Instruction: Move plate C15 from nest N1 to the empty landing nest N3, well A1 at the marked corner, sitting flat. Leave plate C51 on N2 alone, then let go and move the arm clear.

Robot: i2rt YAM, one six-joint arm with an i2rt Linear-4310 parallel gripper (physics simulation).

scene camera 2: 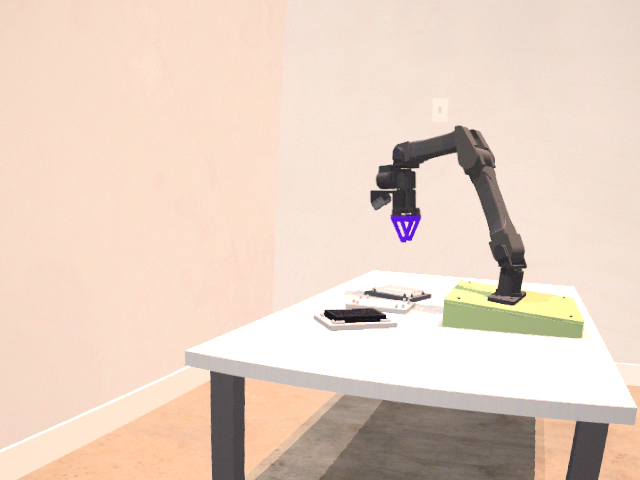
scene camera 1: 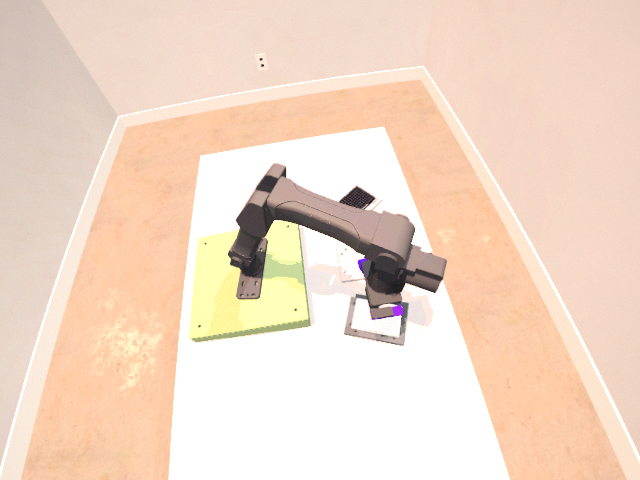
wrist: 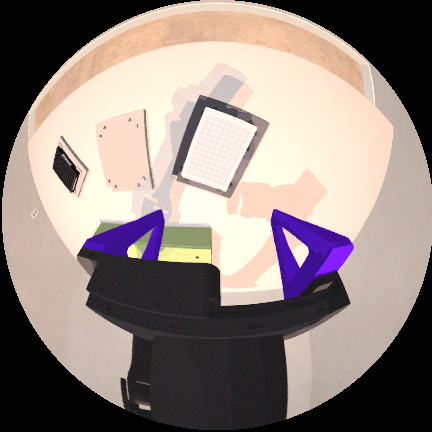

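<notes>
A white plate (scene camera 1: pixel 371 327) (scene camera 2: pixel 397 290) (wrist: pixel 220 150) sits in a dark nest (scene camera 1: pixel 376 339) (scene camera 2: pixel 423 296) (wrist: pixel 190 135). An empty pale nest (scene camera 1: pixel 351 273) (scene camera 2: pixel 379 305) (wrist: pixel 125 150) with small corner pegs lies beside it, partly hidden by the arm in scene camera 1. A black plate (scene camera 1: pixel 356 198) (scene camera 2: pixel 355 314) (wrist: pixel 65 169) sits in a white nest (scene camera 1: pixel 378 202) (scene camera 2: pixel 356 325) (wrist: pixel 83 175) at the other end of the row. No plate or nest label is readable. My gripper (scene camera 1: pixel 379 287) (scene camera 2: pixel 406 240) (wrist: pixel 217 214) is open and empty, high above the table; the white plate lies ahead of its fingers in the wrist view.
The arm's base stands on a yellow-green block (scene camera 1: pixel 222 279) (scene camera 2: pixel 511 322) (wrist: pixel 170 254), beside the row of nests. All of it is on a white table (scene camera 1: pixel 310 403) (scene camera 2: pixel 439 356) (wrist: pixel 310 125). Arm shadows fall around the dark nest.
</notes>
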